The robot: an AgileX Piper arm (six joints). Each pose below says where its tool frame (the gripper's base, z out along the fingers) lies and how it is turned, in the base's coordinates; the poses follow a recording.
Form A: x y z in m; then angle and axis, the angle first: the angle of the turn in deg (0 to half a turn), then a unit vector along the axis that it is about.
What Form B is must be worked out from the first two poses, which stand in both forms.
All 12 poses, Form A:
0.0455, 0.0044, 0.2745, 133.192, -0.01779, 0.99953, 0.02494
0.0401, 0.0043, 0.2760, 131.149, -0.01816, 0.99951, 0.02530
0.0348, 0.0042, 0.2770, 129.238, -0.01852, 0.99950, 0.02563
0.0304, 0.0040, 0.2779, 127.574, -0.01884, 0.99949, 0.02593
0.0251, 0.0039, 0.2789, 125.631, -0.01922, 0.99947, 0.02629
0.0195, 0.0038, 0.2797, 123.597, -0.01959, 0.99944, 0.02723
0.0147, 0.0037, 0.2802, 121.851, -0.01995, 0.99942, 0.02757
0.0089, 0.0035, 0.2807, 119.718, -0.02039, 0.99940, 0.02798
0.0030, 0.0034, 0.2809, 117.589, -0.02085, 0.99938, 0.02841
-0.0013, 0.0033, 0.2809, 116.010, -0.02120, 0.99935, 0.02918
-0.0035, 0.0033, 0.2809, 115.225, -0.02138, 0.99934, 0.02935
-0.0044, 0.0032, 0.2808, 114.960, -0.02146, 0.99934, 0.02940
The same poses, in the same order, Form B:
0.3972, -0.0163, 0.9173, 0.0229, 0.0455, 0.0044, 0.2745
0.4135, -0.0165, 0.9101, 0.0230, 0.0401, 0.0043, 0.2760
0.4286, -0.0167, 0.9030, 0.0232, 0.0348, 0.0042, 0.2770
0.4417, -0.0169, 0.8967, 0.0233, 0.0304, 0.0040, 0.2779
0.4569, -0.0171, 0.8891, 0.0234, 0.0251, 0.0039, 0.2789
0.4726, -0.0173, 0.8808, 0.0240, 0.0195, 0.0038, 0.2797
0.4859, -0.0174, 0.8735, 0.0241, 0.0147, 0.0037, 0.2802
0.5021, -0.0176, 0.8643, 0.0242, 0.0089, 0.0035, 0.2807
0.5181, -0.0178, 0.8548, 0.0243, 0.0030, 0.0034, 0.2809
0.5298, -0.0180, 0.8475, 0.0247, -0.0013, 0.0033, 0.2809
0.5356, -0.0181, 0.8439, 0.0248, -0.0035, 0.0033, 0.2809
0.5376, -0.0181, 0.8426, 0.0248, -0.0044, 0.0032, 0.2808

